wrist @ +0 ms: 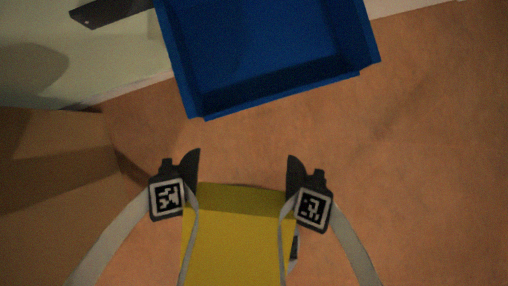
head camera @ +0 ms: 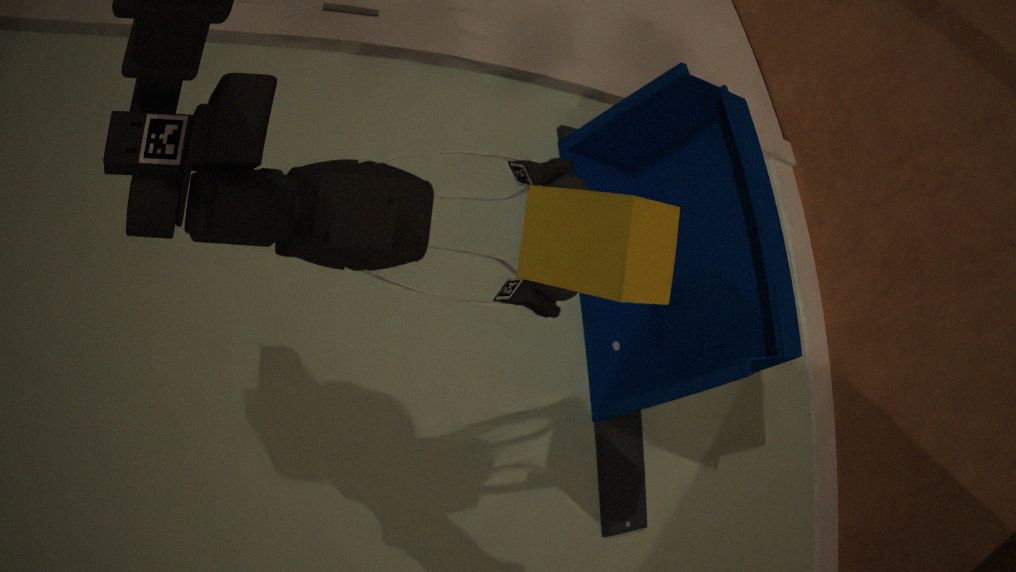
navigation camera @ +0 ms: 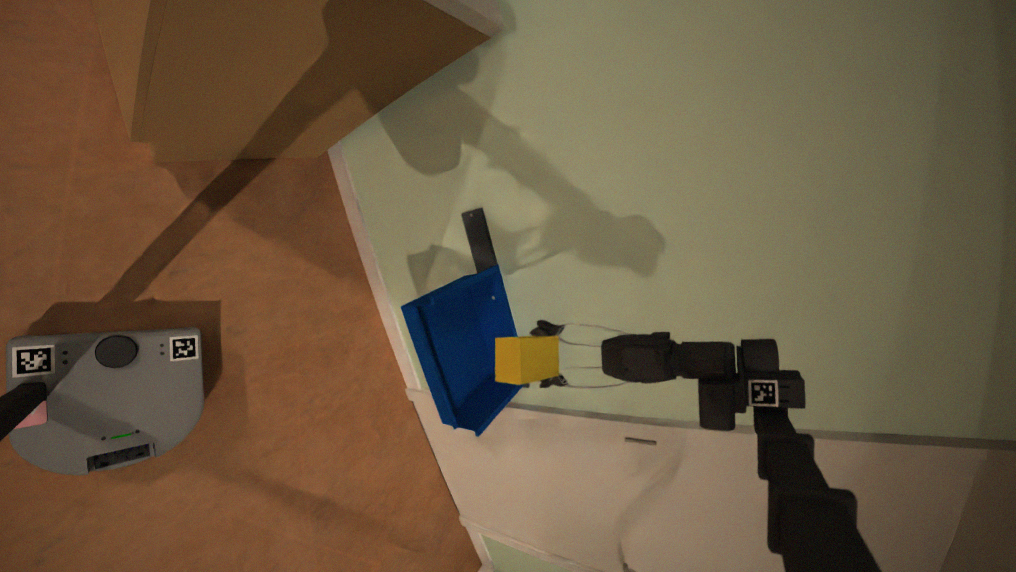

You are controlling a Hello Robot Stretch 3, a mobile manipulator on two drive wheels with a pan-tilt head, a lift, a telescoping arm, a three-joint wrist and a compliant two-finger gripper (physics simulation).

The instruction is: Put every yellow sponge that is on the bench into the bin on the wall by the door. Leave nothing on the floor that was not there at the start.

Labels:
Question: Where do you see my gripper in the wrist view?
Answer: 244, 170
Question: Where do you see my gripper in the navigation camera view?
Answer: At 533, 353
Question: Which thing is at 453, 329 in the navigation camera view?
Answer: A blue bin.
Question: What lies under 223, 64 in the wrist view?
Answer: A blue bin.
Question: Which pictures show my gripper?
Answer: The wrist view, the head camera view and the navigation camera view: all of them.

